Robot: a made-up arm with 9 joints.
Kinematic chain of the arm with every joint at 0, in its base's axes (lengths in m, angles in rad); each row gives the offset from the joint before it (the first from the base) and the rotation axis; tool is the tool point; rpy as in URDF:
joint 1: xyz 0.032 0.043 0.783 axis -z
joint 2: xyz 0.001 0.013 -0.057 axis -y
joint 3: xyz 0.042 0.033 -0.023 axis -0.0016 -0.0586 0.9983
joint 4: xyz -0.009 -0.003 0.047 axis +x
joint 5: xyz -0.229 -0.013 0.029 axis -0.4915 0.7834 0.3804
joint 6: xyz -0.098 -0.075 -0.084 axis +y
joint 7: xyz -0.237 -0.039 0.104 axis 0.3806 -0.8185 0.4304
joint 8: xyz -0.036 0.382 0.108 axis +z
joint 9: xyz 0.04 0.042 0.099 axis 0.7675 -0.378 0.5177
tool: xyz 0 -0.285 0.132 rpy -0.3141 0.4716 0.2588
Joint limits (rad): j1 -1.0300..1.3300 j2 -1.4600..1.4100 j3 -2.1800..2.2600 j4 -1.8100..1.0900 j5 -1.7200..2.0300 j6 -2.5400..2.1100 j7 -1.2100..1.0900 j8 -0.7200..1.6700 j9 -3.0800..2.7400
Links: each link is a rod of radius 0.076 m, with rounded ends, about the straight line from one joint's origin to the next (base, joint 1, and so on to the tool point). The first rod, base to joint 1, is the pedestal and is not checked.
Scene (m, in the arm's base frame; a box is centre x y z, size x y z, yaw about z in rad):
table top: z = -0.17
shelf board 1: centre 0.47 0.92 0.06 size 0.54 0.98 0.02 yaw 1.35
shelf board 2: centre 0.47 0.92 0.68 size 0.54 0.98 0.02 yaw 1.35
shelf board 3: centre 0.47 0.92 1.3 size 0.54 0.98 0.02 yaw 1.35
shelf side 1: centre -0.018 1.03 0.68 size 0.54 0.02 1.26 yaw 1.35
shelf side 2: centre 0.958 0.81 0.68 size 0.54 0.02 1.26 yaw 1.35
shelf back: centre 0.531 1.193 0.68 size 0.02 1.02 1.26 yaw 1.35
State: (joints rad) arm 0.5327 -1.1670 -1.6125 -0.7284 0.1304 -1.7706 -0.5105 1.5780 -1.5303
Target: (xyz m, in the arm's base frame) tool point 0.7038 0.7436 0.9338
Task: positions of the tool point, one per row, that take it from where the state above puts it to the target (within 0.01 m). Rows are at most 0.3 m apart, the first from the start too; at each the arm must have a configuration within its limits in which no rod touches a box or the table.
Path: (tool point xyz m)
1: 0.4457 0.6729 0.3033
2: 0.5151 0.4199 0.3241
3: 0.5363 0.2241 0.4408
4: 0.5753 0.2858 0.5103
5: 0.6089 0.3404 0.6162
6: 0.6282 0.3737 0.7605
7: 0.6205 0.3726 0.9338
8: 0.6854 0.5615 0.9442
9: 0.7038 0.7436 0.9339

